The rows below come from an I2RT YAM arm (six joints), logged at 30 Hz.
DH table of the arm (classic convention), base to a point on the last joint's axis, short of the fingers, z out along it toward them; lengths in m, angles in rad. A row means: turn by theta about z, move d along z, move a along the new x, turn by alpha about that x. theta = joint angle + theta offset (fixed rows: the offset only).
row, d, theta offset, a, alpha
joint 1, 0.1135, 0.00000, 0.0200, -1.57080
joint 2, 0.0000, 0.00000, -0.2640, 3.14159
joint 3, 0.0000, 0.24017, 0.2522, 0.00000
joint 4, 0.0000, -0.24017, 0.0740, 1.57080
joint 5, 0.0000, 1.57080, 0.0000, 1.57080
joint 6, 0.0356, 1.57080, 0.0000, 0.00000
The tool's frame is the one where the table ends.
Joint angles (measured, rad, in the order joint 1, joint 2, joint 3, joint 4, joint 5, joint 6), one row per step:
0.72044, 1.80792, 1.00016, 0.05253, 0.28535, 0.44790
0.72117, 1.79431, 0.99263, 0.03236, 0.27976, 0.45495
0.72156, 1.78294, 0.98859, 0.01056, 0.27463, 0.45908
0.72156, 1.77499, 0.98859, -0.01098, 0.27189, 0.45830
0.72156, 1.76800, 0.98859, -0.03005, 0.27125, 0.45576
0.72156, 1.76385, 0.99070, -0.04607, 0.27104, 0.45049
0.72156, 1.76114, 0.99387, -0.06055, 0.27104, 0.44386
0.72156, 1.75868, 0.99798, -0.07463, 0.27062, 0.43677
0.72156, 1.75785, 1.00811, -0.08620, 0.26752, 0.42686
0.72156, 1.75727, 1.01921, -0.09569, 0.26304, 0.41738
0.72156, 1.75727, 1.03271, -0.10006, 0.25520, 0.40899
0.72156, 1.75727, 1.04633, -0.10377, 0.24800, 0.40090
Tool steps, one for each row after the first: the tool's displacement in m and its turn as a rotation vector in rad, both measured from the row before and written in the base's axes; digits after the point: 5 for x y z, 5 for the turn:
-0.00307, -0.00208, 0.00097, -0.00142, 0.01489, 0.00010
-0.00247, -0.00175, 0.00106, -0.00398, 0.01426, 0.00127
-0.00159, -0.00127, 0.00109, -0.00805, 0.01130, 0.00246
-0.00139, -0.00120, 0.00096, -0.00936, 0.00876, 0.00221
-0.00078, -0.00068, 0.00084, -0.00988, 0.00619, 0.00384
-0.00048, -0.00042, 0.00078, -0.01011, 0.00492, 0.00469
-0.00032, -0.00026, 0.00101, -0.00944, 0.00423, 0.00533
0.00077, 0.00082, 0.00238, -0.00523, -0.00028, 0.00917
0.00101, 0.00109, 0.00274, -0.00231, -0.00164, 0.00979
0.00161, 0.00178, 0.00362, 0.00484, -0.00504, 0.01128
0.00164, 0.00178, 0.00374, 0.00515, -0.00598, 0.01064

